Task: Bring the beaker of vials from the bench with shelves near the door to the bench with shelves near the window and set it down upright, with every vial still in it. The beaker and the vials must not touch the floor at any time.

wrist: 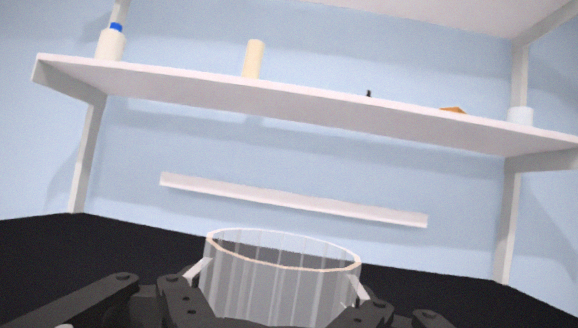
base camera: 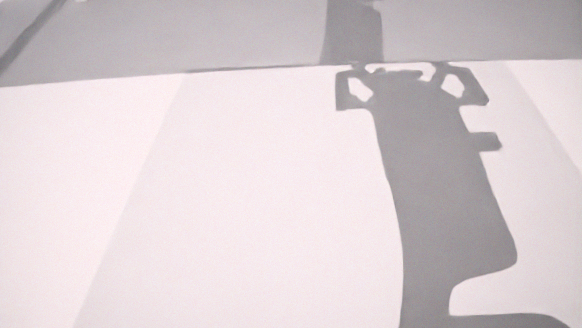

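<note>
The clear beaker (wrist: 272, 300), with a pale rim, stands out at the bottom middle of the wrist view. My gripper (wrist: 277, 283) is shut on it, with one pale finger pad against each side. The beaker looks roughly upright, tilted slightly in this view. Its base is hidden, and I cannot make out separate vials through its streaked wall. Behind it spreads the black bench top (wrist: 145, 255) of a bench with shelves. Whether the beaker touches that top cannot be told.
A white shelf (wrist: 300, 107) crosses above the bench, carrying a blue-capped bottle (wrist: 110, 45), a cream cylinder (wrist: 253, 60) and a white container (wrist: 520, 116). A pale rail (wrist: 295, 199) is on the blue wall. The base camera shows a pale surface (base camera: 250, 200) with the arm's shadow.
</note>
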